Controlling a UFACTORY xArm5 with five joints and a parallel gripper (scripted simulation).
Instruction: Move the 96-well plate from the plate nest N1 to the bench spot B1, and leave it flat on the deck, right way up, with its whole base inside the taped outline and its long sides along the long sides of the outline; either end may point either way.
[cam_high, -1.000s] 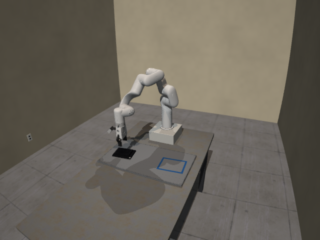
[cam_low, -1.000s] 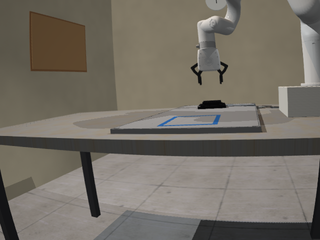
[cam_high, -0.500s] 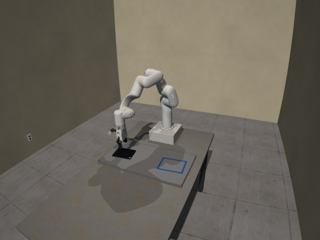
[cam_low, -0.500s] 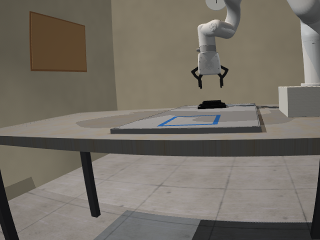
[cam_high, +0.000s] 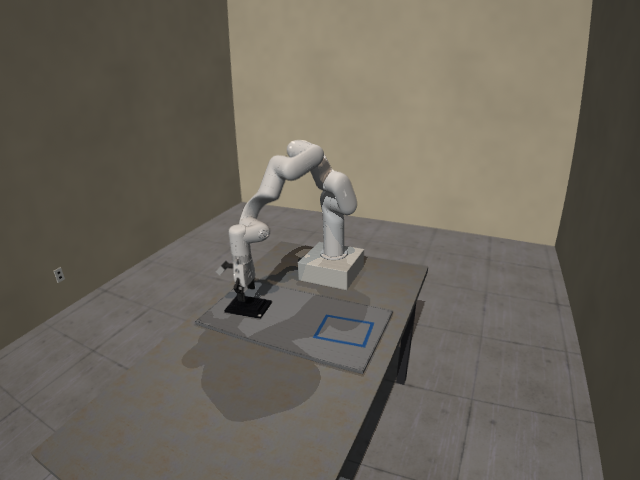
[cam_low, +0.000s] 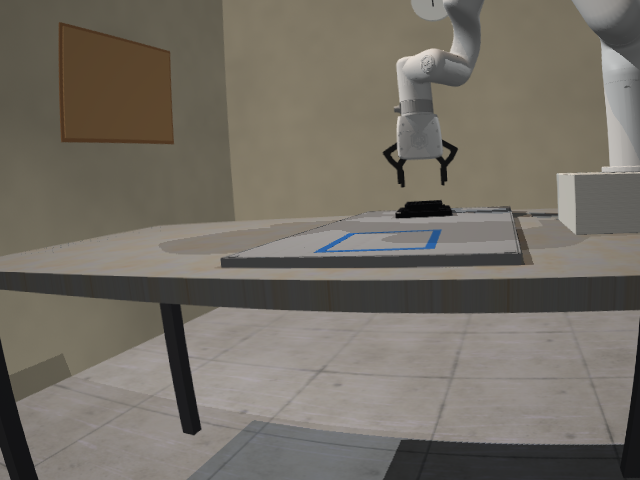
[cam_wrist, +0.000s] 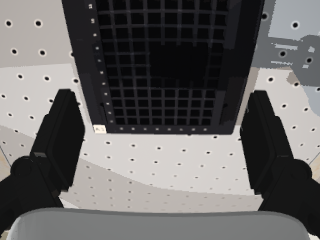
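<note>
Now: the black 96-well plate 50 mm below my hand. From my hand the other things lie so: black plate nest N1: 70 mm below.
</note>
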